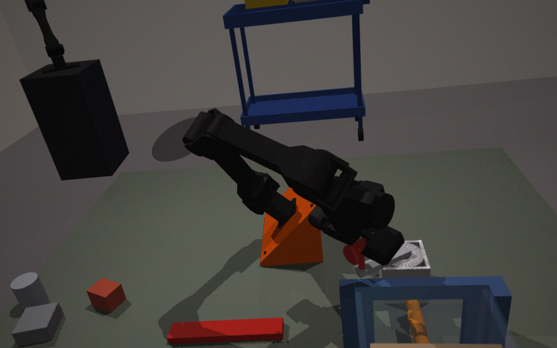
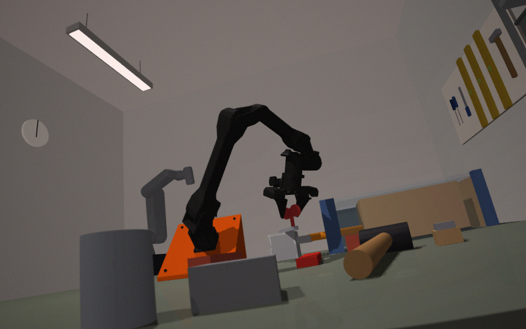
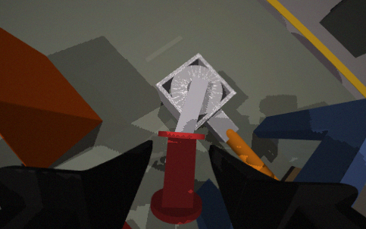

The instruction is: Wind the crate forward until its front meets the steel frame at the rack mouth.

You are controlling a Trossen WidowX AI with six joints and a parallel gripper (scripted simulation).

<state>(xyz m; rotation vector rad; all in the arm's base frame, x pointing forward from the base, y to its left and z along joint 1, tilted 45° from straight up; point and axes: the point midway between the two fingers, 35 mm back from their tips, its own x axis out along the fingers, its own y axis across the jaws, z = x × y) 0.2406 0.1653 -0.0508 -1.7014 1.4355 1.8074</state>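
My gripper tip is 12 cm short of the frame, 7 cm to the right of it and 3 cm above it. From my gripper tip the other things lie so: grey crank arm (3 cm below, 2 cm to the left, 1 cm behind); then grey winch (10 cm below, 7 cm to the left, 5 cm behind); then red knob (1 cm to the right, 1 cm ahead).
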